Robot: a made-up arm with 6 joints.
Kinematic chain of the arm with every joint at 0, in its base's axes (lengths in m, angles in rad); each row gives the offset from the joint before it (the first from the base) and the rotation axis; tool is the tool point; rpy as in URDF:
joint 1: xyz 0 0 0.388 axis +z
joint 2: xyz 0 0 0 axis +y
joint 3: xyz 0.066 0 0.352 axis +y
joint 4: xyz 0.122 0 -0.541 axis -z
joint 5: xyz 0 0 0 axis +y
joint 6: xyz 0.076 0 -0.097 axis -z
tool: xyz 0 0 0 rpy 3.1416 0 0
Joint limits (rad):
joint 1: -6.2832..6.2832
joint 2: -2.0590..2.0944
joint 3: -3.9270..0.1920
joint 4: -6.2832..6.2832
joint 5: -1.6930..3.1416
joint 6: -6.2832..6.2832
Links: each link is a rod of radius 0.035 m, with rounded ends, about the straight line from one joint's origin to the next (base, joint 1, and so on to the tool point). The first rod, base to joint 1, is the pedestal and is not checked.
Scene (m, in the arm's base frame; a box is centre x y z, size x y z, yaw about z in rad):
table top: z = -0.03
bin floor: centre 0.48 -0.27 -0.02 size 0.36 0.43 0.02 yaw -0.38
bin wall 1: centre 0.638 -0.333 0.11 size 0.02 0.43 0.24 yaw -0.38
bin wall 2: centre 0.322 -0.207 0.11 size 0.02 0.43 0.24 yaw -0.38
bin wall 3: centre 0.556 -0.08 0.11 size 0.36 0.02 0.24 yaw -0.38
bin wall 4: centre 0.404 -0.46 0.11 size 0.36 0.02 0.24 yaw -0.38
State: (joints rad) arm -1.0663 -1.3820 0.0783 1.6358 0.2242 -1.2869
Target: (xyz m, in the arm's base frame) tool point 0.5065 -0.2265 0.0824
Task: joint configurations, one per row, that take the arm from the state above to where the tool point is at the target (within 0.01 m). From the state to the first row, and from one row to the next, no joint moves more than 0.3 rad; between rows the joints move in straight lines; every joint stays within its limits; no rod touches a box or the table.
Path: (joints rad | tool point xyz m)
1: -0.9690 -1.1153 -0.0498 1.6281 0.2642 -1.2869 | 0.1650 -0.3250 0.4534
2: -0.8716 -0.8486 -0.1779 1.6204 0.3041 -1.2869 | 0.2262 -0.3364 0.4329
3: -0.7743 -0.5819 -0.3060 1.6126 0.3441 -1.2869 | 0.2932 -0.3410 0.3965
4: -0.6770 -0.3152 -0.4341 1.6049 0.3841 -1.2869 | 0.3615 -0.3343 0.3426
5: -0.5796 -0.0485 -0.5622 1.5972 0.4240 -1.2869 | 0.4249 -0.3132 0.2710
6: -0.4823 0.2182 -0.6904 1.5895 0.4640 -1.2869 | 0.4758 -0.2768 0.1833
7: -0.3850 0.4849 -0.8185 1.5817 0.5039 -1.2869 | 0.5065 -0.2265 0.0824

